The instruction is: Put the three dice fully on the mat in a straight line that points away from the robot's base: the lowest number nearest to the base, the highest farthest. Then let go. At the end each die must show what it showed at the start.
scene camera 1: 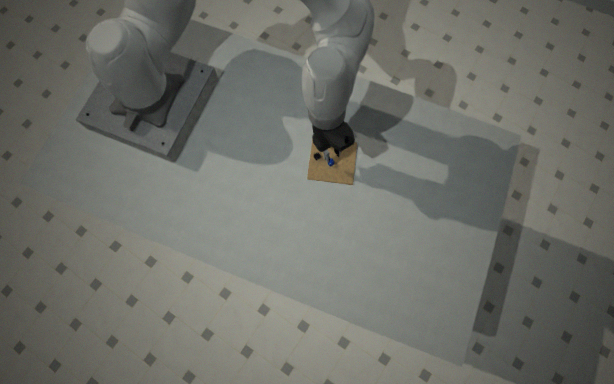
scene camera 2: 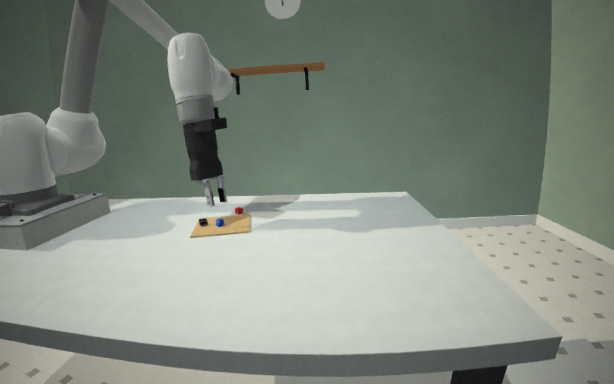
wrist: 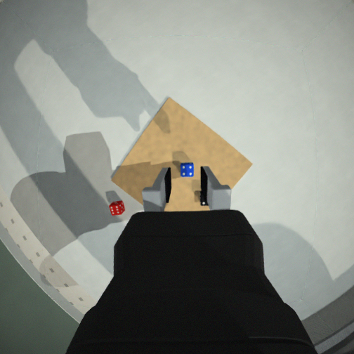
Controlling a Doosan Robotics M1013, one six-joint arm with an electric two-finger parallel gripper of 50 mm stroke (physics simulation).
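Frame: origin at the arm's base, x left, y back, z up, level; metres.
Seen in the pictures: gripper, between the fingertips: (scene camera 1: 332, 156) (scene camera 2: 217, 203); arm's base, origin of its link: (scene camera 1: 148, 95) (scene camera 2: 32, 207).
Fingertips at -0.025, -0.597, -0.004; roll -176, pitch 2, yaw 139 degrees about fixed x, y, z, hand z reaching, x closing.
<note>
Pixels of each thing's middle, then the offset from my fingertips to it, as dx, dy, dz. Level surfaces: height alone.
- tan mat, middle of its body: (scene camera 2: 222, 224) (scene camera 1: 332, 160) +0.011, -0.003, -0.059
- blue die, middle of its body: (scene camera 2: 219, 222) (scene camera 1: 330, 162) +0.000, +0.000, -0.049
- black die, middle of its body: (scene camera 2: 203, 222) (scene camera 1: 317, 156) +0.006, +0.045, -0.049
- red die, middle of its body: (scene camera 2: 239, 210) +0.114, -0.025, -0.053
- table, height of its surface: dz -0.061
The tan mat (scene camera 1: 330, 175) (scene camera 2: 237, 227) (wrist: 200, 137) lies on the table. The blue die (scene camera 1: 331, 162) (scene camera 2: 219, 222) (wrist: 187, 169) rests on the mat, its top reading 4. The black die (scene camera 1: 317, 156) (scene camera 2: 202, 222) (wrist: 203, 201) is on the mat, nearer the base; a finger partly hides it in the wrist view and its number cannot be read. The red die (scene camera 2: 239, 210) (wrist: 117, 208) lies on the table off the mat, its top seeming to read 6; it does not show in scene camera 1. My gripper (scene camera 1: 332, 154) (scene camera 2: 216, 202) (wrist: 185, 177) is open and empty, above the mat and dice.
The robot's base plate (scene camera 1: 187, 117) (scene camera 2: 75, 220) stands on the table at the left. The arm and its shadows lie over part of the table (scene camera 1: 250, 215) (scene camera 2: 300, 280). A wall shelf (scene camera 2: 280, 69) is on the wall behind.
</note>
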